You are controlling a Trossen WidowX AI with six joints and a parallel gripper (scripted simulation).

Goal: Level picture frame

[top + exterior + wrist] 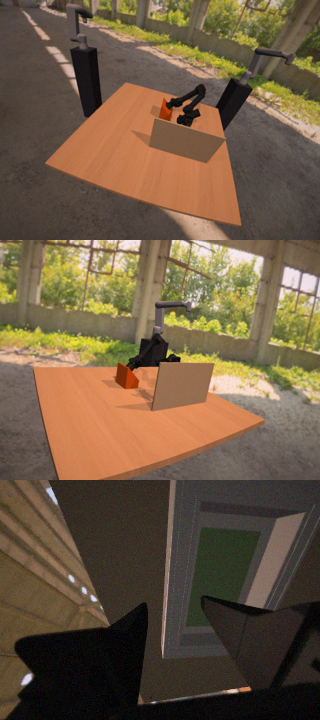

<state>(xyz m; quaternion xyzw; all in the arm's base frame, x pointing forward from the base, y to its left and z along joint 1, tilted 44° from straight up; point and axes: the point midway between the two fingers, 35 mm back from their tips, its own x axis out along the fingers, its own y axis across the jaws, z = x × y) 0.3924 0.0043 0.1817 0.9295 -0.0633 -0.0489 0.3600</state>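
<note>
My gripper tip is 3 cm short of the picture frame and 6 cm above it. Round my gripper tip: wall panel 4 cm ahead, 6 cm below.
</note>
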